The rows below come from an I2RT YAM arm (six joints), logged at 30 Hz.
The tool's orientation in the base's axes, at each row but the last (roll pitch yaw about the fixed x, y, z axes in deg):
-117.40, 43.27, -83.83
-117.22, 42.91, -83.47
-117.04, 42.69, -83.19
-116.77, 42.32, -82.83
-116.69, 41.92, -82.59
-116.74, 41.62, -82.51
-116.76, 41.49, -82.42
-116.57, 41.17, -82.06
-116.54, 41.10, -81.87
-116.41, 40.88, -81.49
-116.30, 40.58, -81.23
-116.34, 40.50, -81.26
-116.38, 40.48, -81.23
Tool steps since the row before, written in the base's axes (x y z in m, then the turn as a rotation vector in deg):
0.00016, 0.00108, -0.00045, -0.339, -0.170, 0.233
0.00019, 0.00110, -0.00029, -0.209, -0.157, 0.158
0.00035, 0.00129, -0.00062, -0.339, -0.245, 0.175
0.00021, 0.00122, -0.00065, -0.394, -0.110, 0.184
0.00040, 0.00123, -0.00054, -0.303, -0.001, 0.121
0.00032, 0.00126, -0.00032, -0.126, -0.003, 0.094
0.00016, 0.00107, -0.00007, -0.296, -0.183, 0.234
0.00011, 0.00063, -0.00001, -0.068, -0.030, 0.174
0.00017, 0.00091, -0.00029, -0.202, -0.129, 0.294
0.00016, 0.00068, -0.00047, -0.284, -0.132, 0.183
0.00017, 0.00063, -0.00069, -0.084, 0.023, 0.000
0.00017, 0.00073, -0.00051, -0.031, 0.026, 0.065
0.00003, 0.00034, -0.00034, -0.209, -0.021, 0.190
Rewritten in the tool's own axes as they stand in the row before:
-0.00046, 0.00081, 0.00073, -0.063, -0.068, -0.435
-0.00059, 0.00069, 0.00071, -0.011, -0.080, -0.295
-0.00049, 0.00093, 0.00103, 0.031, -0.071, -0.447
-0.00044, 0.00098, 0.00090, -0.080, 0.025, -0.441
-0.00051, 0.00081, 0.00103, -0.109, 0.077, -0.298
-0.00069, 0.00071, 0.00090, -0.072, 0.002, -0.140
-0.00073, 0.00053, 0.00060, -0.048, -0.098, -0.405
-0.00045, 0.00028, 0.00036, -0.099, -0.097, -0.129
-0.00047, 0.00058, 0.00062, -0.119, -0.159, -0.323
-0.00018, 0.00058, 0.00058, -0.053, -0.042, -0.356
0.00000, 0.00070, 0.00064, -0.027, 0.056, -0.061
-0.00020, 0.00063, 0.00062, -0.065, -0.015, -0.037
-0.00003, 0.00039, 0.00028, -0.132, -0.030, -0.249

